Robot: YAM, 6 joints.
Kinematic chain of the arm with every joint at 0, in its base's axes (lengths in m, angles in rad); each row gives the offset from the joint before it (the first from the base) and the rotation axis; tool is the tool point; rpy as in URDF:
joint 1: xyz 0 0 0.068 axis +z
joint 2: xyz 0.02 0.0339 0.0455 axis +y
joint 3: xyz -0.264 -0.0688 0 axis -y
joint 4: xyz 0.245 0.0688 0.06 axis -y
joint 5: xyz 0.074 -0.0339 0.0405 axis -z
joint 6: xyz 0.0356 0 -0.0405 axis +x
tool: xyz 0 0 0 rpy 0 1.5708 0
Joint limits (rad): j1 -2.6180..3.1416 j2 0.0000..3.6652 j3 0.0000..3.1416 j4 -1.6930..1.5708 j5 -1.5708..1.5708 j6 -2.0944..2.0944
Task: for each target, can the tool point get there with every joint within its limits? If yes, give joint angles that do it. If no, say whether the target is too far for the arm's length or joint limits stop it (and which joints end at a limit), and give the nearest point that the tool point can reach.
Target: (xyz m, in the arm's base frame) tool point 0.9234 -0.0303 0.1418
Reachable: no: too far | nearest point 0.6452 -0.0212 0.1331 | short by 0.278 m
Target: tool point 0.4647 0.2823 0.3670
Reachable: yes | joints 0.4826 2.4513 2.3740 0.6428 -1.3127 -0.7133
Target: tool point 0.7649 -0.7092 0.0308
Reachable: no: too far | nearest point 0.4721 -0.4377 0.0631 | short by 0.401 m
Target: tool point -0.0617 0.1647 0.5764
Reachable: yes | joints -1.3586 0.7579 2.4523 -1.2133 0.8033 -1.2305
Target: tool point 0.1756 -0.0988 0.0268
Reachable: yes | joints -0.6720 1.9494 0.3790 0.2397 -1.1164 1.4471
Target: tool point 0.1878 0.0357 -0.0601
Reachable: yes | joints 0.1063 2.6480 0.9656 -0.9842 -0.4521 1.5112
